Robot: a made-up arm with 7 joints.
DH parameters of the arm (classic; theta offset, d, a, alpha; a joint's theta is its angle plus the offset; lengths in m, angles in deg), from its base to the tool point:
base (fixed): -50.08 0 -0.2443 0
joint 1: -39.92 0.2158 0.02 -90
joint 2: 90 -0.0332 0.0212 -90
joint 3: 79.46 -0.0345 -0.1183 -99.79
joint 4: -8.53 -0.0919 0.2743 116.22
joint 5: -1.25 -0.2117 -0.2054 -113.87
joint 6: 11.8 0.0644 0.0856 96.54
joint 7: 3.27 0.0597 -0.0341 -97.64
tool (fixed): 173.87 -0.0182 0 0
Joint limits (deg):
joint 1: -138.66..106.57
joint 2: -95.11..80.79
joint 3: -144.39..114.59
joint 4: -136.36..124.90
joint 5: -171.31..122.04
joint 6: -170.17..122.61
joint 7: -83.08..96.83
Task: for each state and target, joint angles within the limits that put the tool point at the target. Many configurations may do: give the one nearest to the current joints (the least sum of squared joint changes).
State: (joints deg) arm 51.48 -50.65 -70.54 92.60 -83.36 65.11 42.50
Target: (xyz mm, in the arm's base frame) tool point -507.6 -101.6 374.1
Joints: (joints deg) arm 71.96 -95.11 -109.33 124.90 -82.31 88.67 69.41
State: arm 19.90 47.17 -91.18 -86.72 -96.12 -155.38 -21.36
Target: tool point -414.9 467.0 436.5
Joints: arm -6.56 75.13 -105.95 -72.36 -104.27 -152.85 -19.63
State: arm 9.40 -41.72 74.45 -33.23 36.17 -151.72 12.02
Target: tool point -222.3 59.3 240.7
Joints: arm 7.76 -18.81 66.13 -60.08 12.08 -120.44 21.86
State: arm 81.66 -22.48 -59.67 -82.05 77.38 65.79 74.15
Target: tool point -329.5 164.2 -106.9
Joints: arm 77.65 -24.93 -62.23 -87.56 90.06 79.00 76.88
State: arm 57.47 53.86 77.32 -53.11 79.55 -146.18 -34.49
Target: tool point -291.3 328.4 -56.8
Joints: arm 3.53 80.79 23.28 -14.45 55.53 -128.36 -35.91
